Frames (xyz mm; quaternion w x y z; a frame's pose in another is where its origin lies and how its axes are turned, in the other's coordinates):
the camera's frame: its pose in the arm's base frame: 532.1 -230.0 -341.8 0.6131 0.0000 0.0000 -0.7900
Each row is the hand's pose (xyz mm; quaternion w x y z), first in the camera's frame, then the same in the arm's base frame.
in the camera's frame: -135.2 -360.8 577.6 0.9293 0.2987 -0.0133 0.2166
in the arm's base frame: 216.1 -9.5 235.8 0.7409 0.1726 -0.2441 -0.6014
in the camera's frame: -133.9 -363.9 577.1 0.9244 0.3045 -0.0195 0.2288
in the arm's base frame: 212.8 -10.0 235.3 0.7475 0.1713 -0.2525 -0.5900
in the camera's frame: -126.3 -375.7 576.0 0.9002 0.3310 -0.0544 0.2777
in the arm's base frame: 199.5 -14.4 234.2 0.7713 0.1600 -0.2948 -0.5409
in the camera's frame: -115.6 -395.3 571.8 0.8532 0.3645 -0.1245 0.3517
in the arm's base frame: 177.9 -19.9 230.0 0.8009 0.1251 -0.3643 -0.4584
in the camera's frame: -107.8 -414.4 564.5 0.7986 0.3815 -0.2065 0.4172
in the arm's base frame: 157.4 -22.7 222.7 0.8192 0.0708 -0.4280 -0.3751
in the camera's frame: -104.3 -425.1 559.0 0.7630 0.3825 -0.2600 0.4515
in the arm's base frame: 146.2 -23.4 217.2 0.8245 0.0291 -0.4616 -0.3260
